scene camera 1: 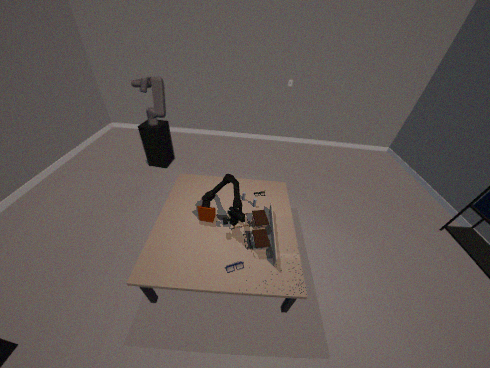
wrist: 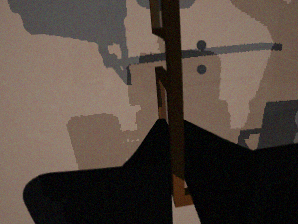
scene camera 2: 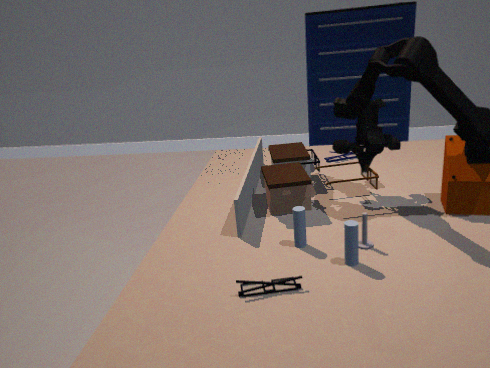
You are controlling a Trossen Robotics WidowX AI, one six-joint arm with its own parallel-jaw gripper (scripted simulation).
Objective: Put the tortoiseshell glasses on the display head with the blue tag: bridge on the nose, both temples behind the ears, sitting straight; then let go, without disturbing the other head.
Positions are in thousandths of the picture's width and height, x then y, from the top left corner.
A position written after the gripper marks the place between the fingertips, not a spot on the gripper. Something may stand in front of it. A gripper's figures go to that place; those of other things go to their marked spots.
Scene:
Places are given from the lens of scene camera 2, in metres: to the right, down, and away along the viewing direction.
gripper (scene camera 2: 744, 469): 0.36, -0.04, 1.34
display head (scene camera 2: 587, 504): 0.12, 0.00, 1.20

